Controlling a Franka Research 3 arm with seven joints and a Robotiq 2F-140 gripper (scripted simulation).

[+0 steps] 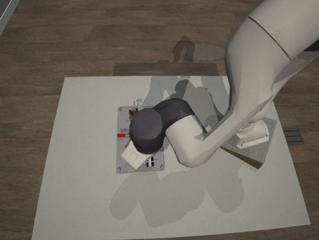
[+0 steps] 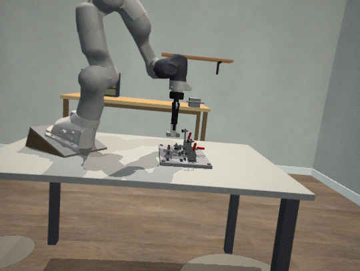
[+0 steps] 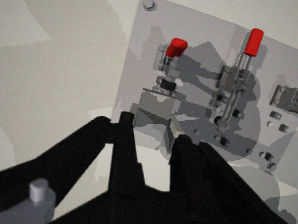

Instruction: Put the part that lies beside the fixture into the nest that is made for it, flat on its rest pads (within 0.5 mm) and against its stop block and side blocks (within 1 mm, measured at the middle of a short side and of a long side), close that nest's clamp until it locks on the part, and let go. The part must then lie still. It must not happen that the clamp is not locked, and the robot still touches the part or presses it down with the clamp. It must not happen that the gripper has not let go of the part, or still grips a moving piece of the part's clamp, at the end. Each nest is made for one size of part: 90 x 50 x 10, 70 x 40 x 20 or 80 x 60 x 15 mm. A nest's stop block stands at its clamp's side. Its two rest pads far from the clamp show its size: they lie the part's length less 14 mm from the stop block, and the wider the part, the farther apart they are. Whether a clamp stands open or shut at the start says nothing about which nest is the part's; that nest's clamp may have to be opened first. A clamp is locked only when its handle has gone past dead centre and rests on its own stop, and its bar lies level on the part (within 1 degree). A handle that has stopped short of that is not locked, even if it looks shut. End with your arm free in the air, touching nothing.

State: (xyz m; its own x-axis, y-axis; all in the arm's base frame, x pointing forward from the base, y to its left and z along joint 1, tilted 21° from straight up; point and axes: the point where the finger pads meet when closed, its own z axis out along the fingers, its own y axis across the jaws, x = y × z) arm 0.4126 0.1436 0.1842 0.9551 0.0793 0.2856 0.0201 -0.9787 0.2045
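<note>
Now: the part 30 mm below my hand. Also, from my hand: fixture plate 50 mm ahead, 110 mm to the right, 110 mm below.
</note>
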